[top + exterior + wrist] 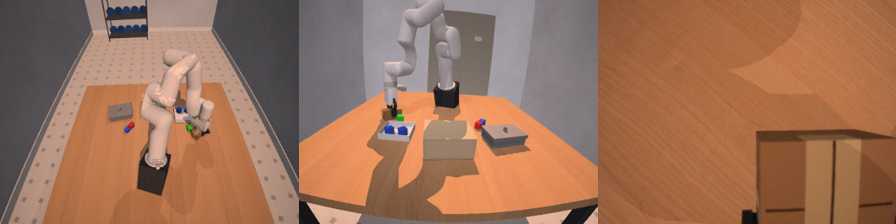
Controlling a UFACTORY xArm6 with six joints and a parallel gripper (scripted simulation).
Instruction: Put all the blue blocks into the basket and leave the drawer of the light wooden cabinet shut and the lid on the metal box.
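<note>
My hand is right at the small brown box. Also, from my hand: green block (5 cm to the left, 5 cm ahead, 2 cm below); white basket (20 cm ahead, 5 cm to the left, 2 cm below); drawer (32 cm ahead, 26 cm to the left, 1 cm above).
</note>
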